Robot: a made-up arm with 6 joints.
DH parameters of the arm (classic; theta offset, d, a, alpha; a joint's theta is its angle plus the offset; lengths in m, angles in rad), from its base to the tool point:
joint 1: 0 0.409 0 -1.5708
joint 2: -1.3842 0 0.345 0
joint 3: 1.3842 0 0.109 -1.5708
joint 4: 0 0.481 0 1.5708
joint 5: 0 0 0.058 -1.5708
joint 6: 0 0.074 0 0
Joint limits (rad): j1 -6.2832..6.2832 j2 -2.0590..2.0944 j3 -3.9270..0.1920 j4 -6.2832..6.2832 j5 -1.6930..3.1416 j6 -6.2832..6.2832
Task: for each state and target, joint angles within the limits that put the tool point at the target. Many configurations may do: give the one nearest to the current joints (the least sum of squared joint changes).
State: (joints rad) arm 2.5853 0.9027 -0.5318 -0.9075 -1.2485 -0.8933
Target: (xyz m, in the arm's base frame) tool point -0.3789 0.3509 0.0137
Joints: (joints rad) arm 2.2715 1.1660 -1.1622 -0.7468 -1.0305 -0.8933
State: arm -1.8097 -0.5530 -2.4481 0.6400 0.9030 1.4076
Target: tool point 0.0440 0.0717 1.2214
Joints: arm -1.8066 -0.8891 -1.8726 0.5996 1.1776 1.4076
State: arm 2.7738 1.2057 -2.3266 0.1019 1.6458 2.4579
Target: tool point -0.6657 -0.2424 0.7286
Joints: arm 3.4683 0.4737 -2.1029 0.1731 2.0474 2.4579
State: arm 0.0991 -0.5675 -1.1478 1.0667 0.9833 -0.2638
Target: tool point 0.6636 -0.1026 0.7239
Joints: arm -0.1775 0.0762 -1.4424 1.0799 0.8610 -0.2638
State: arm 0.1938 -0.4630 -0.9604 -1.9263 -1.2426 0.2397
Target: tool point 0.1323 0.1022 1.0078
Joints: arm 0.1256 -0.7723 -1.3639 -1.8626 -1.2482 0.2397
